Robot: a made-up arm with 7 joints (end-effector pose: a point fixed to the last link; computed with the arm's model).
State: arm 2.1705 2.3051 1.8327 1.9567 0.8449 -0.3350 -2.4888
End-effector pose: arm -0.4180 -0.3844 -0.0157 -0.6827 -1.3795 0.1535
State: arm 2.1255 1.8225 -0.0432 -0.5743 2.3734 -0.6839 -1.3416
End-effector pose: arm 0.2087 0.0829 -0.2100 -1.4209 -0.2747 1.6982
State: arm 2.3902 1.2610 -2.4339 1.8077 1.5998 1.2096 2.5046
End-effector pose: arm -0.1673 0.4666 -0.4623 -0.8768 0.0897 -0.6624
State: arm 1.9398 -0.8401 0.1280 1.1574 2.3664 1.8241 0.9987
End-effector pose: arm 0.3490 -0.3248 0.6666 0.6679 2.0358 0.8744
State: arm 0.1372 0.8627 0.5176 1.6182 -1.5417 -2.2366 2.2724
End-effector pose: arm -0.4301 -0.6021 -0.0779 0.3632 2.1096 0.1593
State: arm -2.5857 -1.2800 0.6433 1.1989 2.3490 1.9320 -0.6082
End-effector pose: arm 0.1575 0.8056 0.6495 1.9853 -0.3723 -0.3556
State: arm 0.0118 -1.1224 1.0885 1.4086 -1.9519 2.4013 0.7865
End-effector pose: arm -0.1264 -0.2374 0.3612 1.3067 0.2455 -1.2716
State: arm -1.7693 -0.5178 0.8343 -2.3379 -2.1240 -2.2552 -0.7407
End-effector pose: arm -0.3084 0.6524 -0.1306 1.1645 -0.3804 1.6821
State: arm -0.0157 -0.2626 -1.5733 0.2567 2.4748 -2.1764 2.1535
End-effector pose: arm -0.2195 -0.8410 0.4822 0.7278 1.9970 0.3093
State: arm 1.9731 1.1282 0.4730 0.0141 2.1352 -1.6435 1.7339
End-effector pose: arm 0.1764 0.2377 -0.7008 -1.1520 0.1740 -2.8625
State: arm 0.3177 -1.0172 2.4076 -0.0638 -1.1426 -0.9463 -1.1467
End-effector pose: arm 0.1369 -0.2298 0.3746 -1.8088 -1.3657 2.0184
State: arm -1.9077 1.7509 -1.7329 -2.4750 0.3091 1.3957 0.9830
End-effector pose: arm -0.1774 0.2746 0.2588 1.7124 -2.0709 -0.0643
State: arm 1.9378 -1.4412 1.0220 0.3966 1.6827 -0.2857 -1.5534
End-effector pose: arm 0.4024 -0.0847 0.5913 -0.3570 -1.0425 -0.3747
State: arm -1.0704 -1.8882 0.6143 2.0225 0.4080 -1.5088 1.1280
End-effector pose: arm -0.3925 -0.1852 0.9285 -1.9639 -0.3645 0.1708
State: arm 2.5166 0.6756 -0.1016 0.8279 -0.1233 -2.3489 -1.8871
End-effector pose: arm 0.4044 0.5071 -0.2791 1.2455 0.5579 -1.9190
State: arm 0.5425 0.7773 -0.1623 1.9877 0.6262 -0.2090 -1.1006
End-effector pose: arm -0.2879 -0.5737 -0.1431 0.2298 2.2506 -0.9816
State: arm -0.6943 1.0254 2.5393 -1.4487 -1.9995 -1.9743 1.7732
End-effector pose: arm -0.0759 0.3378 -0.2911 -0.9149 1.0597 -2.5812
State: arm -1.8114 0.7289 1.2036 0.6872 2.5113 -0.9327 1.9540
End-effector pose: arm -0.7603 0.1793 -0.6356 -1.1404 0.0105 -1.3257
